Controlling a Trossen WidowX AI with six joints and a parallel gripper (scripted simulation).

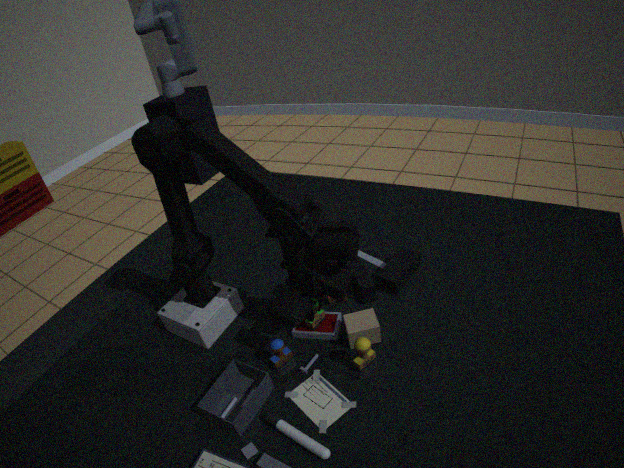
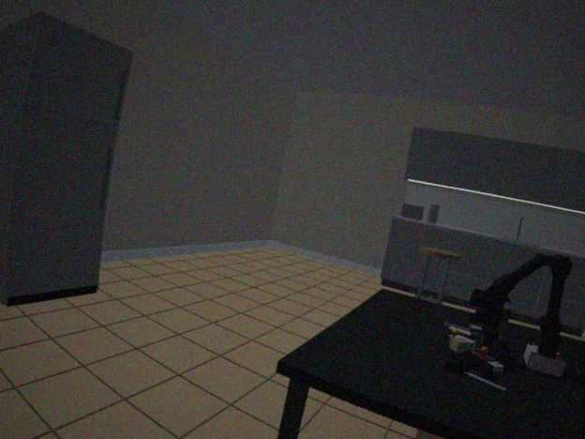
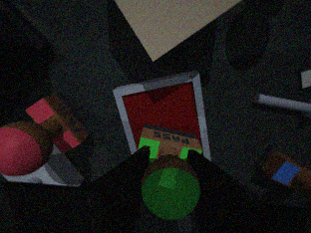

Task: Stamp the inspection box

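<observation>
Right now the red ink pad is 3 cm below my gripper tip. Also, from my gripper tip: green-knobbed PASS stamp right at my gripper tip; red-knobbed stamp 1 cm ahead, 8 cm to the left, 2 cm below; tan block 10 cm ahead, 1 cm to the left, 1 cm below.
</observation>
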